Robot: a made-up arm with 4 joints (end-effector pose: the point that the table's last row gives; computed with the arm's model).
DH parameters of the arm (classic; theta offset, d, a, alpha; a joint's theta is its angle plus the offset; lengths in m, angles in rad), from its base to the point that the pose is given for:
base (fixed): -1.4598 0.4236 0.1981 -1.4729
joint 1: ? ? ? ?
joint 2: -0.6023 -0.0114 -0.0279 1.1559
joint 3: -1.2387 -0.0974 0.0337 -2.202
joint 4: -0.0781 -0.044 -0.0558 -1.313
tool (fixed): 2.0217 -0.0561 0 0
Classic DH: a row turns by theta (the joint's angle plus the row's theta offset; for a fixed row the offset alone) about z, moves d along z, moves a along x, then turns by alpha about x.
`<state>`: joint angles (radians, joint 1 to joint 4).
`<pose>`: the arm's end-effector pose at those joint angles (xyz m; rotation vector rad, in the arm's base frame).
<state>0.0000 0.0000 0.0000 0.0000</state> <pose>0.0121 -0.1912 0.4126 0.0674 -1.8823 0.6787</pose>
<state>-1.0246 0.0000 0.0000 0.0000</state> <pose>0.0135 -0.2030 0.4116 -0.7159 -1.4362 1.5008</pose>
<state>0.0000 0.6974 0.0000 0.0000</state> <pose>0.0393 -0.1933 0.4434 0.2985 -1.2296 0.5112</pose>
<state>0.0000 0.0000 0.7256 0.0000</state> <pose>0.0131 -0.2110 0.4230 0.8744 -1.7668 0.4088</pose>
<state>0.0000 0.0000 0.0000 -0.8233</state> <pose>-0.0494 -0.2013 0.4125 0.8751 -1.8235 1.2192</pose>
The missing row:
joint 1: 1.5488 0.0431 0.0376 -1.3801
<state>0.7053 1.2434 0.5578 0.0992</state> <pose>0.0815 -0.2157 0.4286 1.3827 -0.4891 -0.2642</pose>
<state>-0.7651 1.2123 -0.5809 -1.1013</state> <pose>0.0165 -0.1291 0.4802 0.4551 -0.4140 0.9857</pose>
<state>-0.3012 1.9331 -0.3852 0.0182</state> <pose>0.0992 -0.1904 0.4346 0.1219 -0.0394 0.5236</pose>
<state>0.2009 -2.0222 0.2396 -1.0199</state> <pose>0.0901 -0.2065 0.2601 0.4064 1.6423 -1.6792</pose>
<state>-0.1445 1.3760 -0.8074 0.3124</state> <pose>0.0770 -0.1993 0.4247 -0.5018 -0.5625 1.0005</pose>
